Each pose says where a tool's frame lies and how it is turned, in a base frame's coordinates. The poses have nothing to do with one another.
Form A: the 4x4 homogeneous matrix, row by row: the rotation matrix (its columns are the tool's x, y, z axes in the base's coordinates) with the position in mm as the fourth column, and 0 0 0 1 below. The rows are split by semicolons.
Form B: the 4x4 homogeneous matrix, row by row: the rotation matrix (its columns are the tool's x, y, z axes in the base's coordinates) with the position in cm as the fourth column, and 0 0 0 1 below. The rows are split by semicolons. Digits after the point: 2 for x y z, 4 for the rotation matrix.
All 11 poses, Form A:
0.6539, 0.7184, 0.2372, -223.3; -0.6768, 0.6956, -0.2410, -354.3; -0.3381, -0.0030, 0.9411, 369.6; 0, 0, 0, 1
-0.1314, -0.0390, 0.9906, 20.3; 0.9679, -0.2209, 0.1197, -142.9; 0.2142, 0.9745, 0.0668, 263.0; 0, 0, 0, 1
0.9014, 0.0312, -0.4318, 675.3; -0.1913, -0.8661, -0.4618, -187.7; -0.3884, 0.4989, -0.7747, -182.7; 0, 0, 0, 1
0.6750, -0.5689, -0.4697, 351.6; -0.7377, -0.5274, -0.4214, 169.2; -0.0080, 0.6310, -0.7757, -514.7; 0, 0, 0, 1
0.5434, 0.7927, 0.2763, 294.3; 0.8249, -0.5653, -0.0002, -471.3; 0.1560, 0.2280, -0.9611, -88.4; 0, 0, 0, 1
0.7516, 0.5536, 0.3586, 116.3; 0.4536, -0.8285, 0.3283, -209.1; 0.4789, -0.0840, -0.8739, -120.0; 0, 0, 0, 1
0.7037, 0.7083, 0.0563, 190.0; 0.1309, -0.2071, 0.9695, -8.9; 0.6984, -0.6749, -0.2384, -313.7; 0, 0, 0, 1
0.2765, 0.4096, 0.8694, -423.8; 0.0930, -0.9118, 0.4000, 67.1; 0.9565, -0.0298, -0.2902, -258.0; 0, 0, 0, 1
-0.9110, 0.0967, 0.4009, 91.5; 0.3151, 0.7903, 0.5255, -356.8; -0.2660, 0.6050, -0.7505, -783.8; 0, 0, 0, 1
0.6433, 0.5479, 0.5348, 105.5; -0.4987, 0.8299, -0.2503, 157.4; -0.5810, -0.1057, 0.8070, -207.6; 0, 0, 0, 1
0.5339, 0.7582, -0.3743, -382.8; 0.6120, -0.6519, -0.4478, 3.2; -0.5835, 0.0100, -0.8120, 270.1; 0, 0, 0, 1
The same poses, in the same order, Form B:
0.6539, 0.7184, 0.2372, -22.33; -0.6768, 0.6956, -0.2410, -35.43; -0.3381, -0.0030, 0.9411, 36.96; 0, 0, 0, 1
-0.1314, -0.0390, 0.9906, 2.03; 0.9679, -0.2209, 0.1197, -14.29; 0.2142, 0.9745, 0.0668, 26.30; 0, 0, 0, 1
0.9014, 0.0312, -0.4318, 67.53; -0.1913, -0.8661, -0.4618, -18.77; -0.3884, 0.4989, -0.7747, -18.27; 0, 0, 0, 1
0.6750, -0.5689, -0.4697, 35.16; -0.7377, -0.5274, -0.4214, 16.92; -0.0080, 0.6310, -0.7757, -51.47; 0, 0, 0, 1
0.5434, 0.7927, 0.2763, 29.43; 0.8249, -0.5653, -0.0002, -47.13; 0.1560, 0.2280, -0.9611, -8.84; 0, 0, 0, 1
0.7516, 0.5536, 0.3586, 11.63; 0.4536, -0.8285, 0.3283, -20.91; 0.4789, -0.0840, -0.8739, -12.00; 0, 0, 0, 1
0.7037, 0.7083, 0.0563, 19.00; 0.1309, -0.2071, 0.9695, -0.89; 0.6984, -0.6749, -0.2384, -31.37; 0, 0, 0, 1
0.2765, 0.4096, 0.8694, -42.38; 0.0930, -0.9118, 0.4000, 6.71; 0.9565, -0.0298, -0.2902, -25.80; 0, 0, 0, 1
-0.9110, 0.0967, 0.4009, 9.15; 0.3151, 0.7903, 0.5255, -35.68; -0.2660, 0.6050, -0.7505, -78.38; 0, 0, 0, 1
0.6433, 0.5479, 0.5348, 10.55; -0.4987, 0.8299, -0.2503, 15.74; -0.5810, -0.1057, 0.8070, -20.76; 0, 0, 0, 1
0.5339, 0.7582, -0.3743, -38.28; 0.6120, -0.6519, -0.4478, 0.32; -0.5835, 0.0100, -0.8120, 27.01; 0, 0, 0, 1

